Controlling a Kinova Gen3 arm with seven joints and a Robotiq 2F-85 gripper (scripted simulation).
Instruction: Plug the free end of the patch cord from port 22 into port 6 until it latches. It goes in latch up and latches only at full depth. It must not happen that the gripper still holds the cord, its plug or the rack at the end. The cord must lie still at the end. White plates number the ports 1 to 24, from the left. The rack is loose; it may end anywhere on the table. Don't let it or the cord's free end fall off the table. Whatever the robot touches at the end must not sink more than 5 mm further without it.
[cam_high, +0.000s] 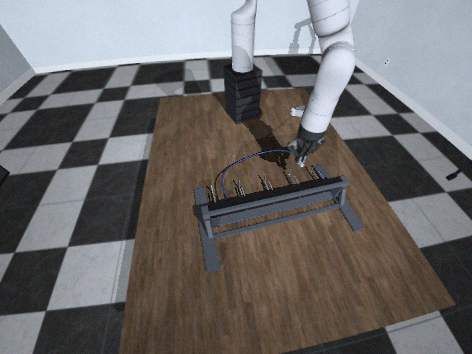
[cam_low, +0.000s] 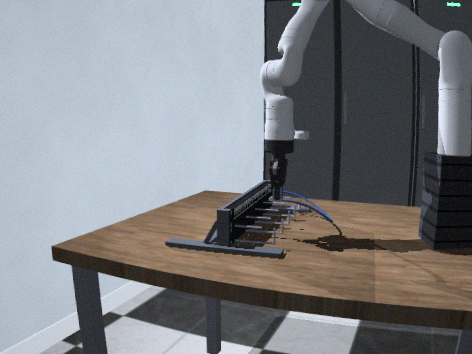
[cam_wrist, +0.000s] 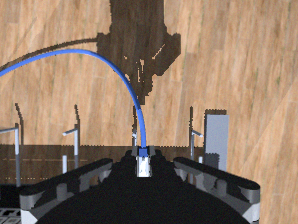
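The plug lies 10 mm below my hand and 10 mm ahead of it.
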